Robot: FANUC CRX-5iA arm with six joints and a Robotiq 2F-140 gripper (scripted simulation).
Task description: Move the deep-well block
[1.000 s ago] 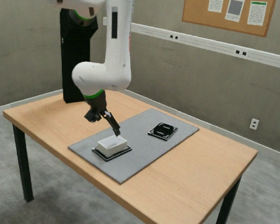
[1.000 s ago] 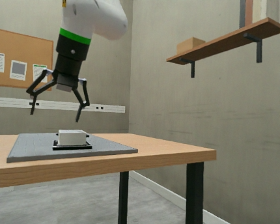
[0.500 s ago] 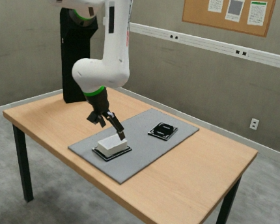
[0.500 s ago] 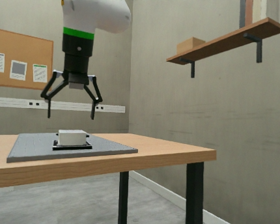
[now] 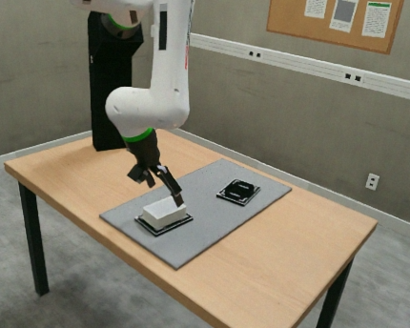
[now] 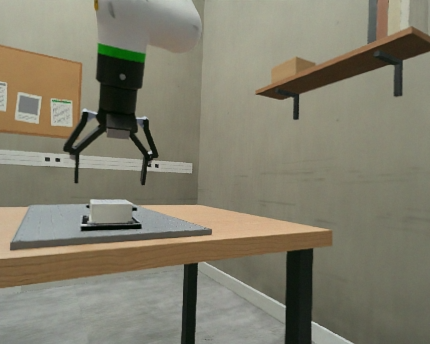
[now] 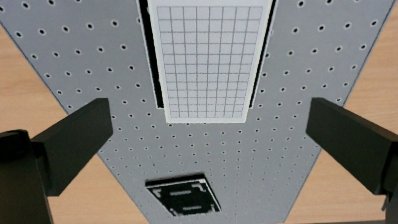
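Now: the white 96-well deep-well block 80 mm below my hand. Round my hand: black plate nest (220 mm ahead, 280 mm to the left, 100 mm below).
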